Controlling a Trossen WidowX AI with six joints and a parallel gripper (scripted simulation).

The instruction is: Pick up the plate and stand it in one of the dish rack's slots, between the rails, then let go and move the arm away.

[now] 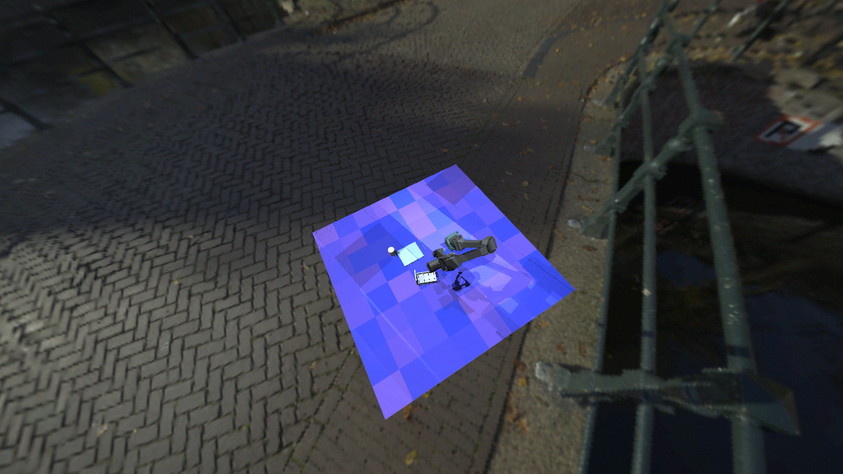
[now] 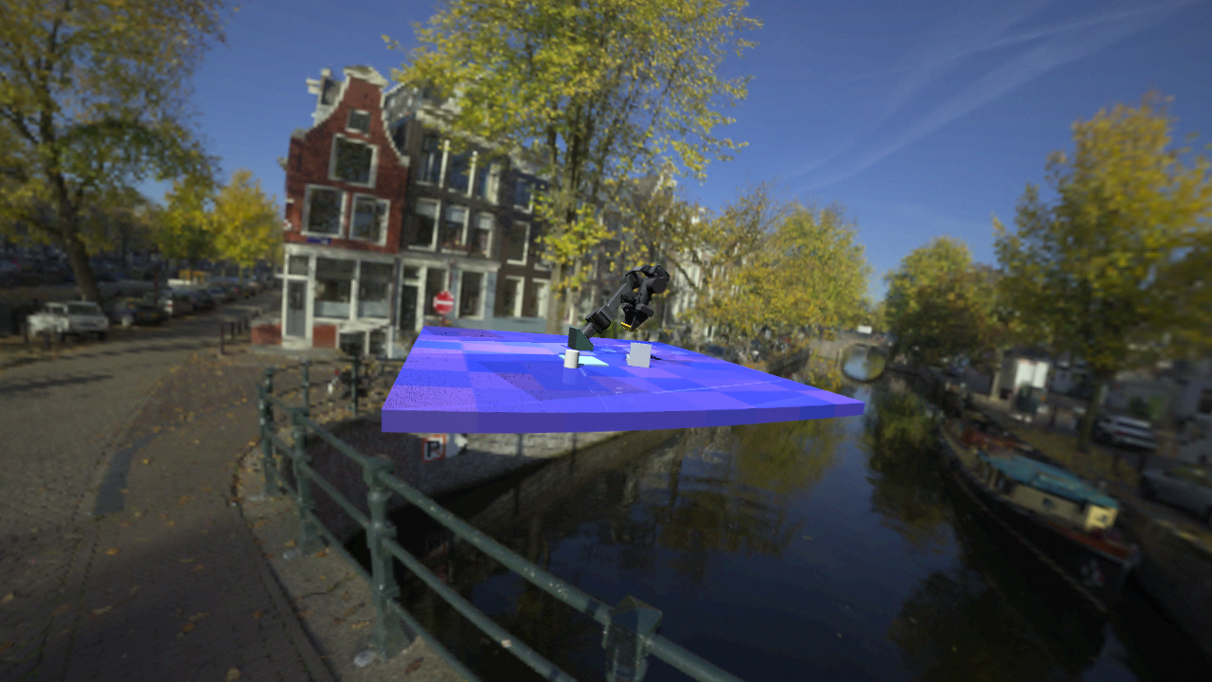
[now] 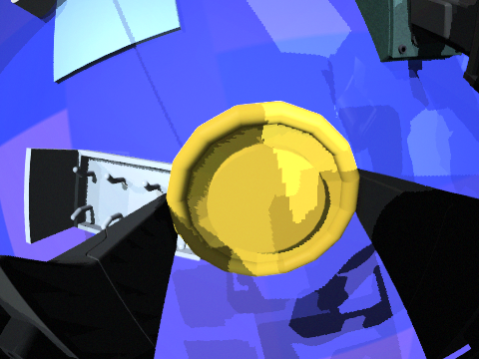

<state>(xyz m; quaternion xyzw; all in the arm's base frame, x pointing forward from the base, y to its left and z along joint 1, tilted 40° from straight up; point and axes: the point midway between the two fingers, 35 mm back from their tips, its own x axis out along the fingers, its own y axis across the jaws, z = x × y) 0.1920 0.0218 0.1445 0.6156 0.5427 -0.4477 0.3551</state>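
My gripper tip is 110 mm short of the dish rack, 10 mm to the left of it and 90 mm above it. Also, from my gripper tip: blue spoon 10 mm behind, 230 mm to the right, 110 mm below; white cup 200 mm ahead, 300 mm to the right, 80 mm below; yellow plate 10 mm above.
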